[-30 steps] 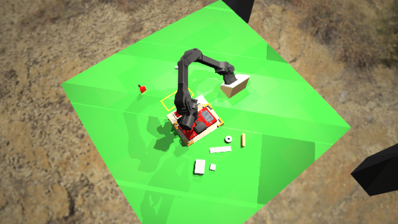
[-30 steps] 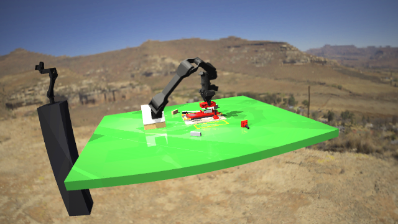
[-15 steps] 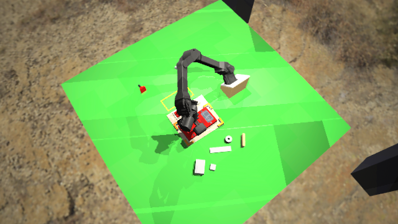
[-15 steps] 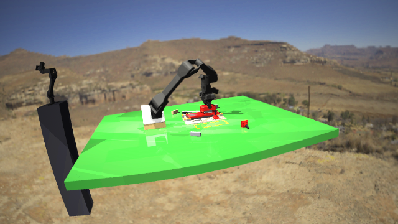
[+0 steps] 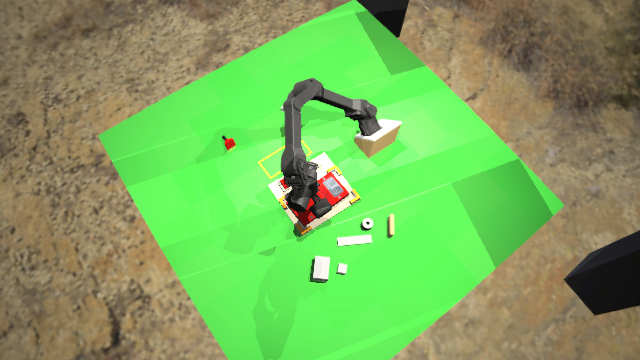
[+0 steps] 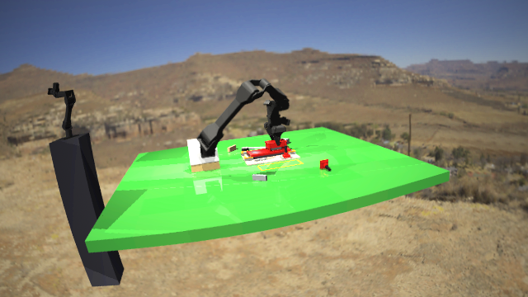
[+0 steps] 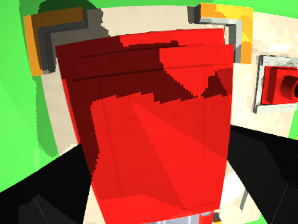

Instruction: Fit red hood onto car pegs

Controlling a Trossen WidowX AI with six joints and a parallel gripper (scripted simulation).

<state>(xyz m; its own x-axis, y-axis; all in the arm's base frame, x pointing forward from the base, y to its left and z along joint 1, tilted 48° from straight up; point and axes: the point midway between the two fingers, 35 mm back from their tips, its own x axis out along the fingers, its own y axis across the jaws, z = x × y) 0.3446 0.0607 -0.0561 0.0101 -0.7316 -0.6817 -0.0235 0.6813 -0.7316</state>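
My gripper tip is 10 mm below the red hood. The rest, counted from my gripper tip: grey engine block: 30 mm below, 10 mm to the left; wooden peg: 230 mm to the left, 200 mm behind, 40 mm below.
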